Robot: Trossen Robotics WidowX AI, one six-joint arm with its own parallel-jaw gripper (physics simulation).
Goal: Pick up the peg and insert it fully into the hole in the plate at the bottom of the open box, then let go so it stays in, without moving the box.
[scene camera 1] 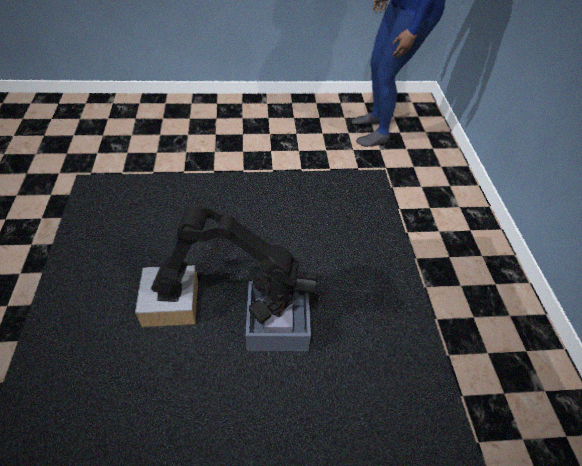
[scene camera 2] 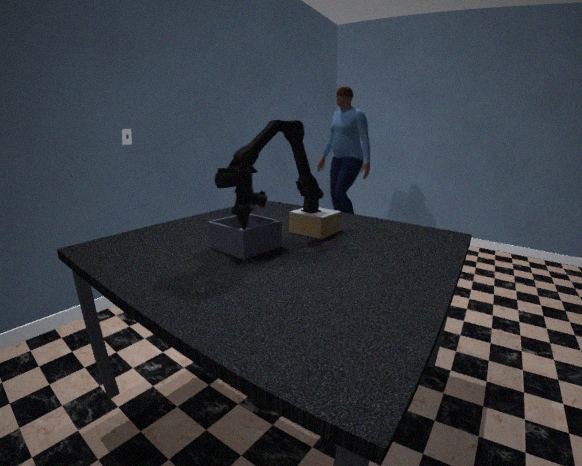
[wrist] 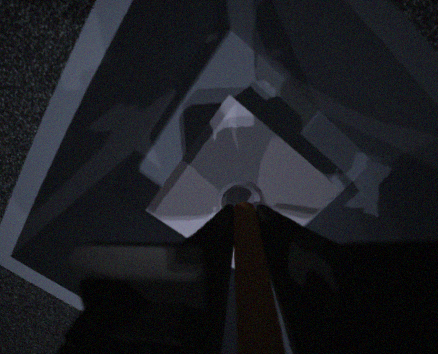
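Seen in the pictures: gripper, fingertip midpoint: [scene camera 1: 279, 312] [scene camera 2: 244, 228] [wrist: 244, 212]; arm's base, origin of the base link: [scene camera 1: 169, 292] [scene camera 2: 310, 211].
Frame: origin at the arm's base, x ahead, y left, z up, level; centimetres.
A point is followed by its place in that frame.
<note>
An orange-brown peg [wrist: 252, 290] {z 3.0, x 34.3, y -3.9 cm} runs up from the bottom of the wrist view. My gripper [wrist: 244, 212] {z -1.9, x 34.1, y -3.4 cm} [scene camera 1: 280, 310] {z -1.9, x 34.1, y -3.4 cm} [scene camera 2: 243, 223] {z -1.9, x 34.1, y -3.4 cm} is shut on it, pointing down inside the open grey-blue box [scene camera 1: 277, 342] {z -3.3, x 34.3, y -13.0 cm} [scene camera 2: 263, 240] {z -4.4, x 33.6, y 6.0 cm} [wrist: 55, 115] {z 0.8, x 24.8, y -4.3 cm}. The pale plate [wrist: 295, 175] {z -3.2, x 35.3, y 0.0 cm} [scene camera 1: 281, 322] {z -3.2, x 35.1, y -6.3 cm} lies at the box's bottom, turned relative to the walls in the wrist view. Its round dark hole [wrist: 237, 193] shows just beyond the peg's visible end, which overlaps the hole's near rim. The height of the peg's end above the plate cannot be told. Dark fingers hide part of the plate; the box wall hides the peg in scene camera 2.
The box walls stand around the gripper. The arm's base stands on a block with a white top and wooden sides [scene camera 1: 167, 318] {z -4.5, x 0.0, y -6.5 cm} [scene camera 2: 314, 224] {z -3.5, x 6.3, y 7.0 cm}, beside the box. Both rest on the dark table [scene camera 1: 200, 390] {z -8.9, x 13.2, y -26.3 cm} [scene camera 2: 325, 310] {z -9.0, x 51.0, y 45.6 cm}. A person in blue [scene camera 1: 387, 75] [scene camera 2: 347, 135] stands beyond the table.
</note>
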